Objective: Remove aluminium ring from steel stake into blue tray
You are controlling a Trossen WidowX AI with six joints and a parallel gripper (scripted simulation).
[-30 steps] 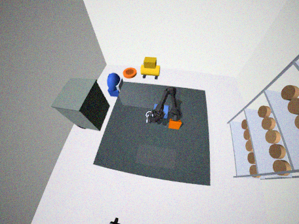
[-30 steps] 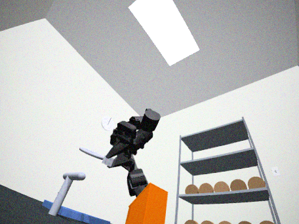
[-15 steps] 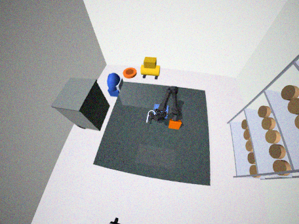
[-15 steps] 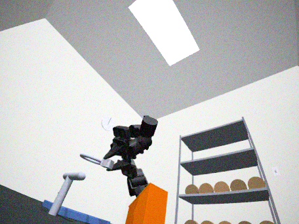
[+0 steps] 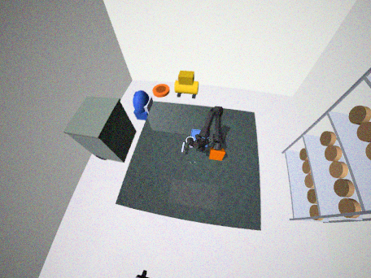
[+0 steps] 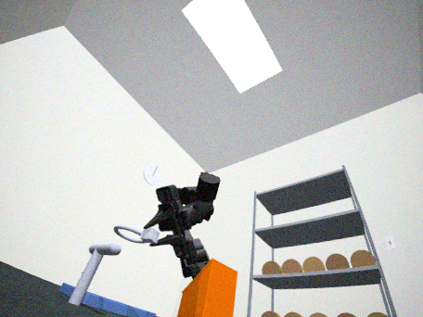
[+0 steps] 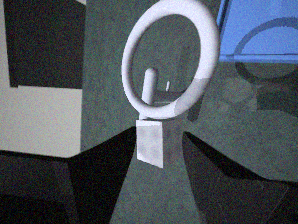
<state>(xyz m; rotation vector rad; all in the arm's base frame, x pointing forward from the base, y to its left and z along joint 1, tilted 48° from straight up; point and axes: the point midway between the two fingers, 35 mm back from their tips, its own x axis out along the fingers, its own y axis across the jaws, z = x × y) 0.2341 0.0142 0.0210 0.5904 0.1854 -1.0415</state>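
Right now the aluminium ring is 5 cm to the right of my gripper tip. From my gripper tip the other things lie so: blue tray 9 cm behind, 18 cm to the right, 15 cm below.
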